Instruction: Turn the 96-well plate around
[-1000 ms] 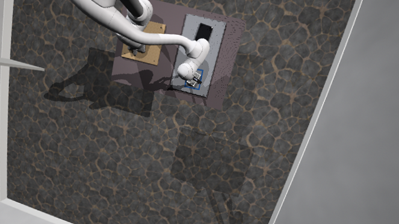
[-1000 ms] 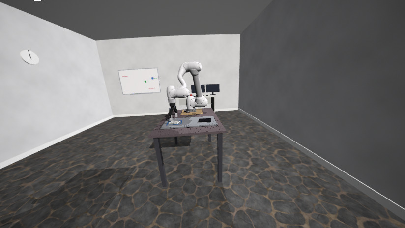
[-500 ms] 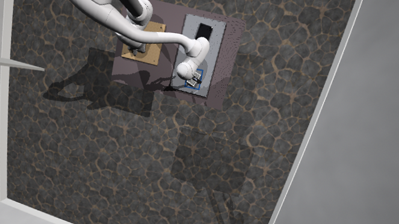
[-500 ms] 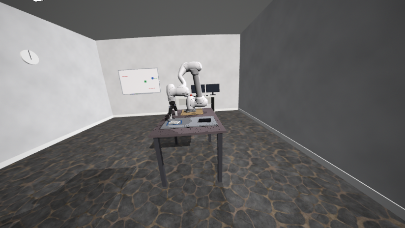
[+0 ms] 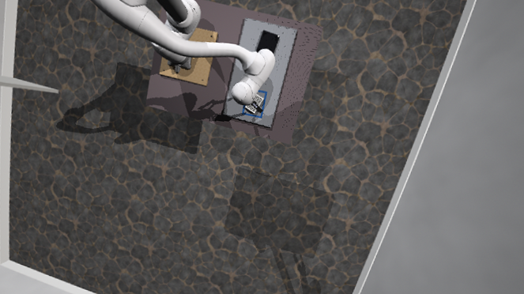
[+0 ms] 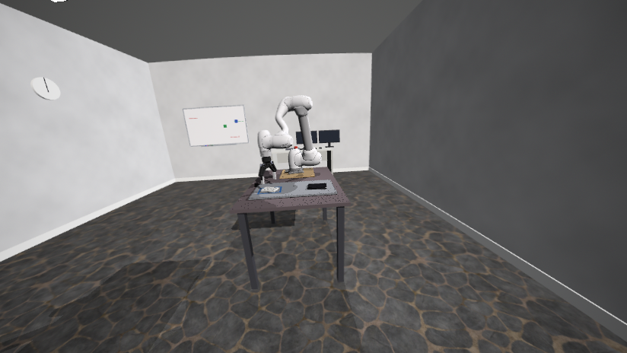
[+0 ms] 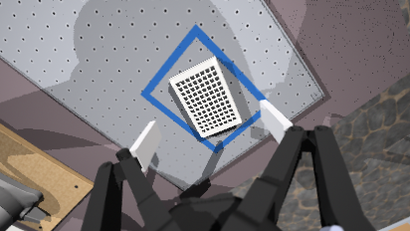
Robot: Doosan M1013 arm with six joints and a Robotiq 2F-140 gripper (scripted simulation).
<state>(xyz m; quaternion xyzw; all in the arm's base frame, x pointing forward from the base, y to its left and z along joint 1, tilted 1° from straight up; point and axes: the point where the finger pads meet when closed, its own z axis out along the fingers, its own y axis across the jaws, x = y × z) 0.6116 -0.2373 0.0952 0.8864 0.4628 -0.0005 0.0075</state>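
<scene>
My gripper is now 80 mm above the white 96-well plate. The rest, counted from my hand: small white corner mark: 480 mm to the left, 80 mm below, 80 mm ahead; then black plate nest N1: 410 mm to the left, 80 mm below, 10 mm ahead.
</scene>
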